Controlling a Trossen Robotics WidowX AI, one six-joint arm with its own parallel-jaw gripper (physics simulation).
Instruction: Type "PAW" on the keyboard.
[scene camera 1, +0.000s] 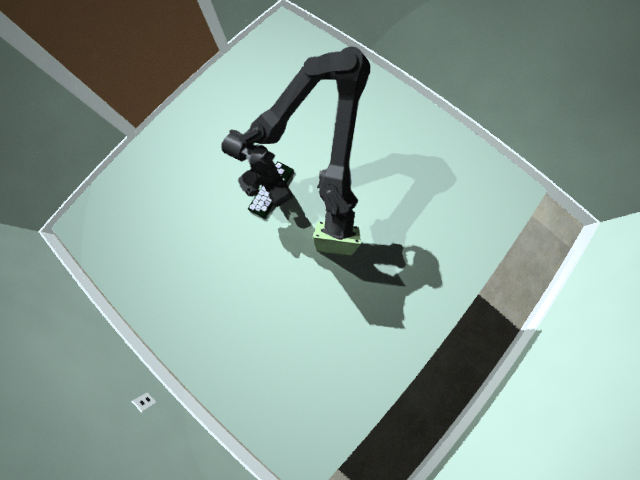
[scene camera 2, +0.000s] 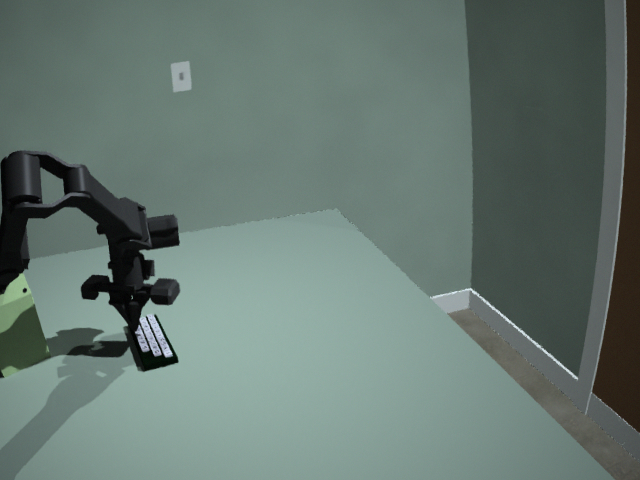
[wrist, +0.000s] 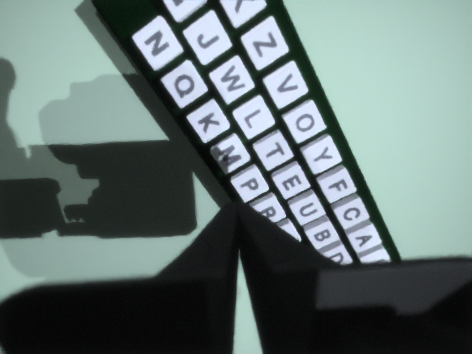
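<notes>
A dark green keyboard with white letter keys in three rows lies on the table. In the wrist view it runs diagonally from top left to lower right. The P key, the W key and the A key are visible. My gripper is shut and empty, tips together. In the wrist view the tips appear at the keyboard's near long edge, just below the P key and left of the partly covered R key. Their exact height and any contact cannot be told. The fingers hide the lower end of the near row.
The arm stands on a light green base block, beside the keyboard. The pale green table top surrounds both. Arm shadows fall across the table. A wall outlet and a wall switch are visible.
</notes>
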